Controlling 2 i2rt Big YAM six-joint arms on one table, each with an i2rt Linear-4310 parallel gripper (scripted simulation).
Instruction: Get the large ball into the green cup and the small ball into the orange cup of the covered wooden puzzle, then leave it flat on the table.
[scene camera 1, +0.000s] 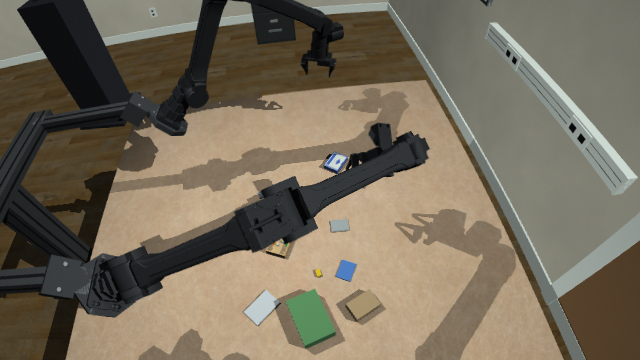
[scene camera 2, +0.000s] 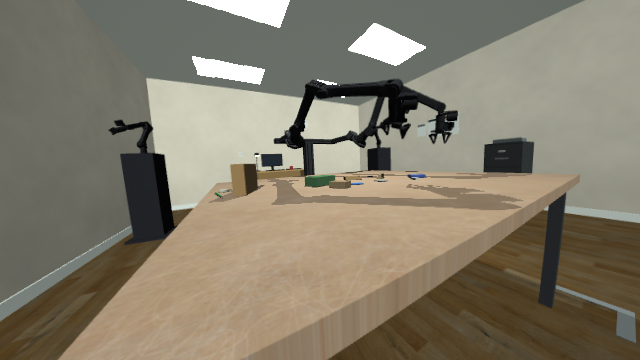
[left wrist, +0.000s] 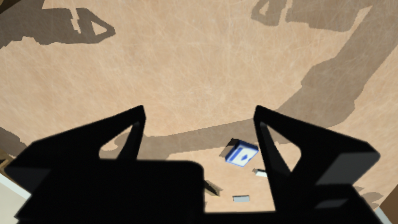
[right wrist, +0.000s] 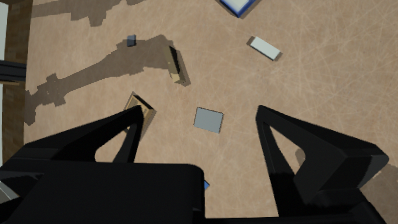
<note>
In view: my left gripper (left wrist: 199, 111), my right gripper (right wrist: 199, 111), a green block (scene camera 1: 312, 321) and a brown box (scene camera 2: 244, 176).
The left wrist view does not show the green block: it is out of frame. The right wrist view does not show the green block, which is hidden by my right gripper.
</note>
